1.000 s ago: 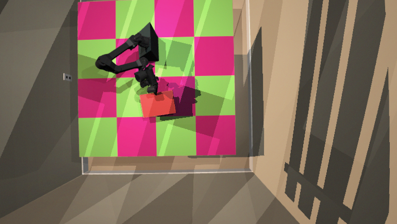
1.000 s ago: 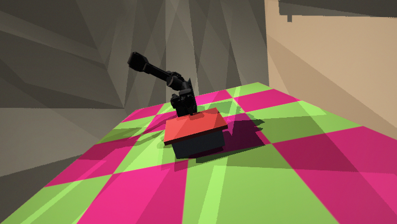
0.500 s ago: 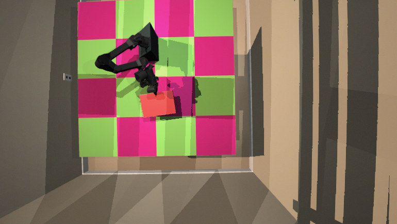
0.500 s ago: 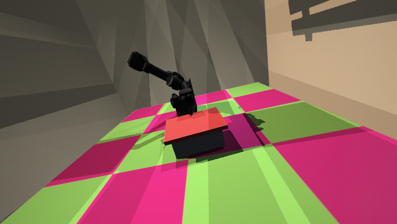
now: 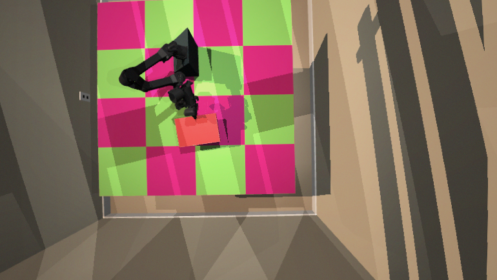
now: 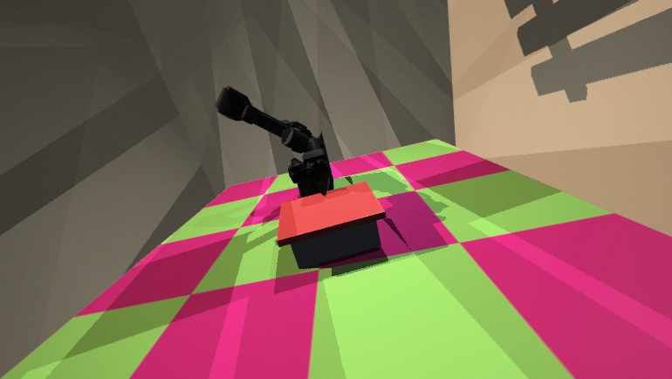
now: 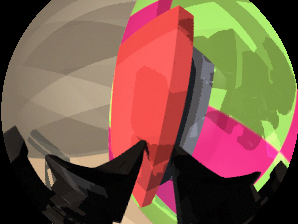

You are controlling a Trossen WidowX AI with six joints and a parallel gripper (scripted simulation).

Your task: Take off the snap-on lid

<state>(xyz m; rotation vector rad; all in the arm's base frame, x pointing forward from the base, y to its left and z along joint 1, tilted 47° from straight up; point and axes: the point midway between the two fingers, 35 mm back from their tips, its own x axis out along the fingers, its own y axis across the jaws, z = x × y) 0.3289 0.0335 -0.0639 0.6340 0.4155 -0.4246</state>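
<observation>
My gripper tip is 7 cm short of the red lid and 2 cm to the right of it. From my gripper tip the other things lie so: storage box 7 cm ahead, 2 cm to the left, 6 cm below.
</observation>
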